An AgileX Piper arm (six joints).
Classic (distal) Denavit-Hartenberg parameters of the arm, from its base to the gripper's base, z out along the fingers. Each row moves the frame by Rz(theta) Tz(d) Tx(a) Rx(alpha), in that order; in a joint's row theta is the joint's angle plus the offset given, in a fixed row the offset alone. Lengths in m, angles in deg.
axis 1: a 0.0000  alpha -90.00  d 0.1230  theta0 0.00
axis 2: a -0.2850  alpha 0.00  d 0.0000  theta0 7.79
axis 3: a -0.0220  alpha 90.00  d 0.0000  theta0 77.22
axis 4: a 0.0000  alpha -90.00  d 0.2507  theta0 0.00
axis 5: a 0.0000  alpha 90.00  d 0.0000  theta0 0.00
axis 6: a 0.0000  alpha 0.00  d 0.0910  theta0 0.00
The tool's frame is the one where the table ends.
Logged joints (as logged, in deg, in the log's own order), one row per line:
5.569 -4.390 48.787 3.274 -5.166 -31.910
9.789 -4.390 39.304 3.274 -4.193 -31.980
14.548 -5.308 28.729 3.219 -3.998 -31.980
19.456 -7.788 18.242 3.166 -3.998 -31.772
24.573 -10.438 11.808 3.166 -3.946 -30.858
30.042 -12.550 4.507 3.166 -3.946 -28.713
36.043 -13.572 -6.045 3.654 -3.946 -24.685
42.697 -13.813 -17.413 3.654 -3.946 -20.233
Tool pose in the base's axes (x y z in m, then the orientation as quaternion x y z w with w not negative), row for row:
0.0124 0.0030 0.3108 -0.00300 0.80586 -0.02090 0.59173
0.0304 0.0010 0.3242 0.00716 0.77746 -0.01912 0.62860
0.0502 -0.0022 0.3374 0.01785 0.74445 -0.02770 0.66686
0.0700 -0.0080 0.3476 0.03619 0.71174 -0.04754 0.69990
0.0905 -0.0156 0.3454 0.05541 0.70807 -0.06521 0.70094
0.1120 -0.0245 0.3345 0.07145 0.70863 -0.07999 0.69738
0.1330 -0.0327 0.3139 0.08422 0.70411 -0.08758 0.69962
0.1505 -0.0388 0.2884 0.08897 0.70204 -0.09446 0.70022
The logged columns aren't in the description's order. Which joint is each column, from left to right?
Columns, left to right: axis 2, axis 1, axis 5, axis 4, axis 6, axis 3.
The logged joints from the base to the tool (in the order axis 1, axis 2, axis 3, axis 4, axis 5, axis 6), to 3 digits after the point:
-4.390 5.569 -31.910 3.274 48.787 -5.166
-4.390 9.789 -31.980 3.274 39.304 -4.193
-5.308 14.548 -31.980 3.219 28.729 -3.998
-7.788 19.456 -31.772 3.166 18.242 -3.998
-10.438 24.573 -30.858 3.166 11.808 -3.946
-12.550 30.042 -28.713 3.166 4.507 -3.946
-13.572 36.043 -24.685 3.654 -6.045 -3.946
-13.813 42.697 -20.233 3.654 -17.413 -3.946

